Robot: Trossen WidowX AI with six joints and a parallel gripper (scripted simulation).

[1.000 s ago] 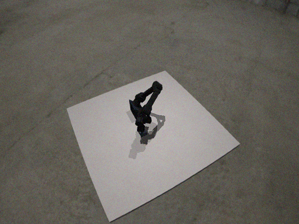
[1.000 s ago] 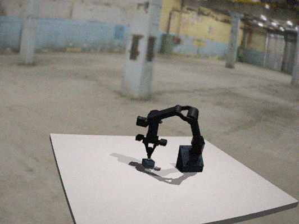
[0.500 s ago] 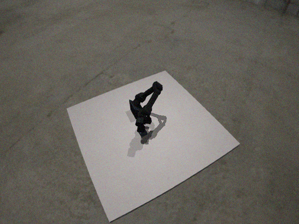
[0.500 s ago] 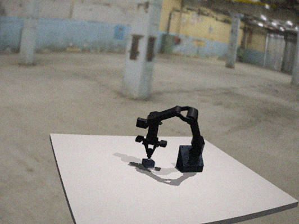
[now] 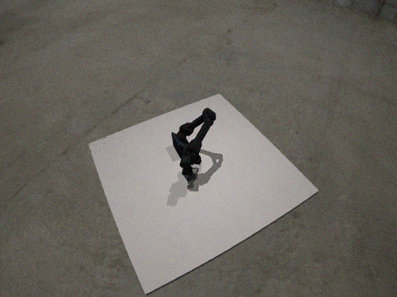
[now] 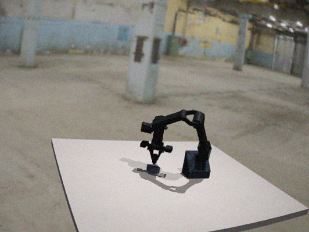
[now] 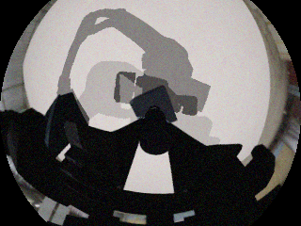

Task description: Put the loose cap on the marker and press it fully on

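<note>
Now: gripper tip 1 cm below the dark marker cap.
</note>
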